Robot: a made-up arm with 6 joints.
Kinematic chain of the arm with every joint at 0, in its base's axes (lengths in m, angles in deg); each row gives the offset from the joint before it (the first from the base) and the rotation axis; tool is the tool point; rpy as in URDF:
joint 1: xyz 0 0 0.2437 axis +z
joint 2: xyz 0 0 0 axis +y
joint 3: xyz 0.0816 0 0.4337 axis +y
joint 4: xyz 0.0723 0 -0.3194 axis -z
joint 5: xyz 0 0 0 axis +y
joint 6: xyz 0.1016 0 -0.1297 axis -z
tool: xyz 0 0 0 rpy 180 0 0
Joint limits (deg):
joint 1: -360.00..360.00
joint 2: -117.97..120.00
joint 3: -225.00..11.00
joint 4: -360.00..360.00
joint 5: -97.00..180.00
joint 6: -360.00..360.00
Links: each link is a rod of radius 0.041 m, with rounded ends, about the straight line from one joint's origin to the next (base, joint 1, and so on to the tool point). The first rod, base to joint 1, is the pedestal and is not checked.
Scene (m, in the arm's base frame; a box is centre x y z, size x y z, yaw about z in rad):
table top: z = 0
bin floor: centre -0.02 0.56 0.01 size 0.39 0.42 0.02 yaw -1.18
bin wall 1: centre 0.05 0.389 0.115 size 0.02 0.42 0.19 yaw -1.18
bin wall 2: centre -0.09 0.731 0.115 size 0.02 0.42 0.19 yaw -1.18
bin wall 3: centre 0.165 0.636 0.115 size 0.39 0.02 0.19 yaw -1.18
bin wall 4: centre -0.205 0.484 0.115 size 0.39 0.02 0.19 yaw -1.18
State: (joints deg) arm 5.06 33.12 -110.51 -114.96 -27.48 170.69
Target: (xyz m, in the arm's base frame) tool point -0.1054 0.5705 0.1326
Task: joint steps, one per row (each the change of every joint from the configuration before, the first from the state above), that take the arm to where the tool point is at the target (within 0.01 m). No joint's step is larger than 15 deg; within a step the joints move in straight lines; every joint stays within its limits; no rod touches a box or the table.
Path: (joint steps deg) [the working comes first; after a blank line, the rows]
Joints at the target: 86.35 51.69 -80.51 -117.65 -37.81 170.69
Straight joint move there: touches bin wall 3.

1: 12.62 -1.28 8.88 0.36 -4.18 3.12
2: 12.62 -1.29 8.87 0.37 -4.17 3.12
3: 12.62 -1.28 8.88 0.36 -4.18 3.12
4: 12.62 -1.29 8.87 0.37 -4.17 3.13
5: 12.61 -1.28 8.88 0.36 -4.18 3.12
6: 9.10 12.50 -7.19 -2.25 5.27 -7.81
7: 9.10 12.49 -7.19 -2.26 5.28 -7.80

